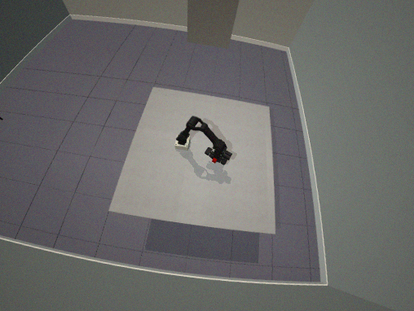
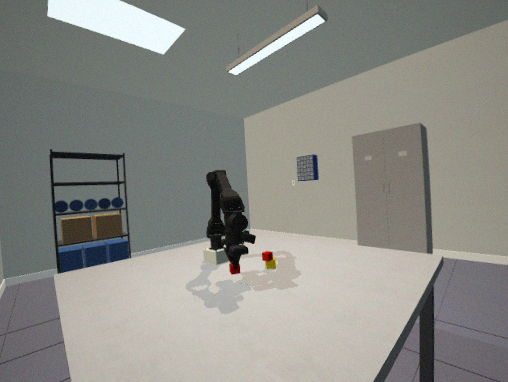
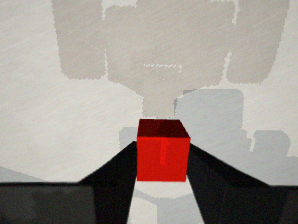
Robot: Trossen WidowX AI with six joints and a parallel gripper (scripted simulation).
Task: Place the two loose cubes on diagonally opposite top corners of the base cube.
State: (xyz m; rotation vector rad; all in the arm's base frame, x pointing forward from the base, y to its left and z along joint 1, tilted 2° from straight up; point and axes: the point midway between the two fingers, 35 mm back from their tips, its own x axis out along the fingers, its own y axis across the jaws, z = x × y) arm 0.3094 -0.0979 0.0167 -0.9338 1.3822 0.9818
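My gripper tip is 210 mm to the right of the yellow base cube, 40 mm above it and 30 mm past it.
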